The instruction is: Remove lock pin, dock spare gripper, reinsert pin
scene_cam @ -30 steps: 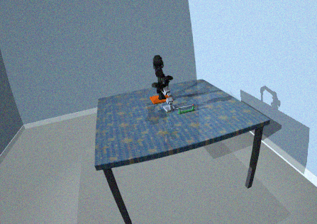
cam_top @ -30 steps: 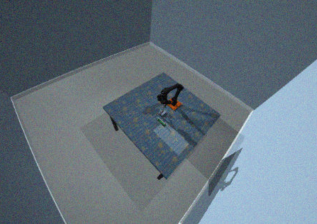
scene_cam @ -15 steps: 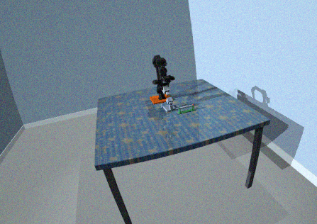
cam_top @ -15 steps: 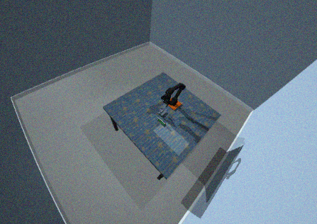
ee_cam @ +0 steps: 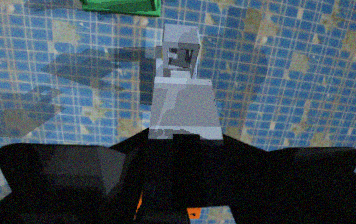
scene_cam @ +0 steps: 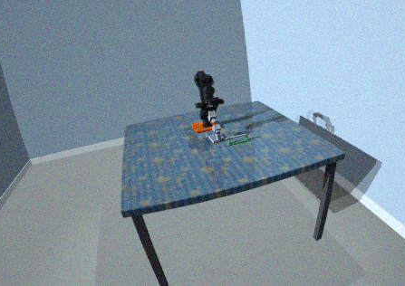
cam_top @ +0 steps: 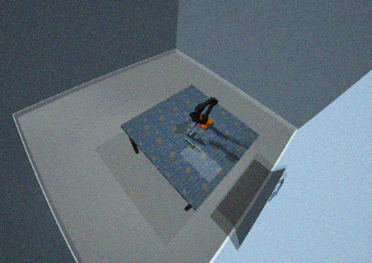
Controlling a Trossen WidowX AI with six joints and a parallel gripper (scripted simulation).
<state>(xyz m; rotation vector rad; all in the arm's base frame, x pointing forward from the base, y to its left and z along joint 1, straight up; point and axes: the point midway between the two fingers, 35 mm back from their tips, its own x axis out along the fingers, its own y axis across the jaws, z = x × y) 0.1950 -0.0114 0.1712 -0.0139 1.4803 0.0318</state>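
My gripper tip is 18 cm short of the green piece, 11 cm to the right of it and 13 cm above it. From my gripper tip the other things lie so: spare gripper (1 cm ahead); then gripper socket (8 cm ahead, 9 cm below).
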